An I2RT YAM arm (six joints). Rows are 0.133 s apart.
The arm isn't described. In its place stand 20 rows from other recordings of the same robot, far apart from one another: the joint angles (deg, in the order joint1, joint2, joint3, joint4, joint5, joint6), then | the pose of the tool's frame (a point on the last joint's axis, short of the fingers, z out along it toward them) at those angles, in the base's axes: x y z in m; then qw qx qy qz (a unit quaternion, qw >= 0).
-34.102 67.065 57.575 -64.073 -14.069 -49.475 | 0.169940, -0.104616, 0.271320, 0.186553, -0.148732, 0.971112, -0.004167
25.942 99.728 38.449 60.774 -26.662 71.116 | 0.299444, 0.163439, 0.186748, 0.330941, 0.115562, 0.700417, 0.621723
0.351 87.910 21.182 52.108 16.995 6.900 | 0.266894, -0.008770, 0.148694, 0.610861, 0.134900, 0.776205, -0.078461
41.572 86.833 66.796 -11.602 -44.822 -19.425 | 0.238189, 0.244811, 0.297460, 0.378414, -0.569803, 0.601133, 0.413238
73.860 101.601 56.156 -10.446 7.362 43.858 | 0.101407, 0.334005, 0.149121, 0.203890, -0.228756, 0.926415, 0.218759
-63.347 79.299 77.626 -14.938 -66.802 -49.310 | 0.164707, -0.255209, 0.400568, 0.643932, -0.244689, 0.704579, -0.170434
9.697 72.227 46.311 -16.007 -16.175 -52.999 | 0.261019, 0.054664, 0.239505, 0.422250, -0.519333, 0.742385, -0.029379
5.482 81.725 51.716 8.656 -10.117 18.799 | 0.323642, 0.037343, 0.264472, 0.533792, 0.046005, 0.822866, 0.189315
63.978 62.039 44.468 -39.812 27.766 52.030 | 0.104738, 0.176733, 0.241060, 0.339745, -0.029960, 0.933679, 0.109174
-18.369 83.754 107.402 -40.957 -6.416 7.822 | 0.282228, -0.089523, 0.496627, 0.593362, 0.149908, 0.790796, -0.009502
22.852 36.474 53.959 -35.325 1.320 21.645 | 0.117979, 0.048830, 0.367704, 0.548559, -0.001729, 0.808169, 0.214346
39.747 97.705 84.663 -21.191 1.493 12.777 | 0.306772, 0.253906, 0.316633, 0.424462, -0.200175, 0.860880, 0.196591
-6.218 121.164 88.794 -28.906 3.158 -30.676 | 0.445466, -0.050507, 0.162845, 0.226766, -0.198442, 0.947854, -0.103782
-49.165 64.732 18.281 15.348 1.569 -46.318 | 0.138820, -0.162116, 0.159399, 0.321762, 0.028360, 0.870280, -0.371856
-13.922 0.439 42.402 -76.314 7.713 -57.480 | -0.012523, -0.001818, 0.262297, 0.343478, -0.298234, 0.831044, -0.320070
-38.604 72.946 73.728 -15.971 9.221 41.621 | 0.224679, -0.186684, 0.400636, 0.606958, 0.547483, 0.574083, -0.047890
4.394 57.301 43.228 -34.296 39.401 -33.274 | 0.198203, -0.007433, 0.258417, 0.245415, -0.170715, 0.871572, -0.388574
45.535 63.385 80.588 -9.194 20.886 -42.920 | 0.166129, 0.151143, 0.494247, 0.744779, -0.351955, 0.557711, -0.101937
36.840 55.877 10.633 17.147 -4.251 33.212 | 0.145362, 0.112201, 0.148747, 0.402621, -0.046194, 0.855980, 0.321032
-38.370 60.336 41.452 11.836 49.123 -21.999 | 0.169210, -0.168303, 0.308439, 0.364118, 0.369518, 0.635300, -0.572074
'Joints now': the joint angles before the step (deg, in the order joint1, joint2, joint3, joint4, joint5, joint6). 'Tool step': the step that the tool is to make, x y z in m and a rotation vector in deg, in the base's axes. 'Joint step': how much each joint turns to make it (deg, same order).
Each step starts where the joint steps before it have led.
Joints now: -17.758 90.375 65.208 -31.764 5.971 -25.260
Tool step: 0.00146 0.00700 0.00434 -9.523 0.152 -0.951
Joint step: 2.240 -1.105 -1.069 3.039 9.357 -2.628
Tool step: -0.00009 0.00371 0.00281 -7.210 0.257 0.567
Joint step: 1.242 -0.990 -1.288 3.151 5.988 -3.954
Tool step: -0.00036 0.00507 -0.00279 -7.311 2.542 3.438
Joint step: 1.306 -0.617 -2.036 3.552 4.528 -7.191
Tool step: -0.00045 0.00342 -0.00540 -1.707 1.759 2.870
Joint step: 0.576 -0.040 -1.346 1.456 0.032 -3.420
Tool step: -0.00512 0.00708 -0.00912 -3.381 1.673 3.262
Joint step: 1.187 -1.100 -3.559 3.502 1.339 -4.450
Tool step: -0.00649 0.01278 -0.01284 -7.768 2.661 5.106
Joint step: 2.512 -1.431 -5.502 6.991 4.065 -8.581
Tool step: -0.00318 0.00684 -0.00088 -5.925 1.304 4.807
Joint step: 1.346 -1.445 -2.822 5.172 1.579 -8.013
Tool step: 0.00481 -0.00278 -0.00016 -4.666 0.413 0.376
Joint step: -0.152 1.044 -0.244 4.159 2.573 -4.768
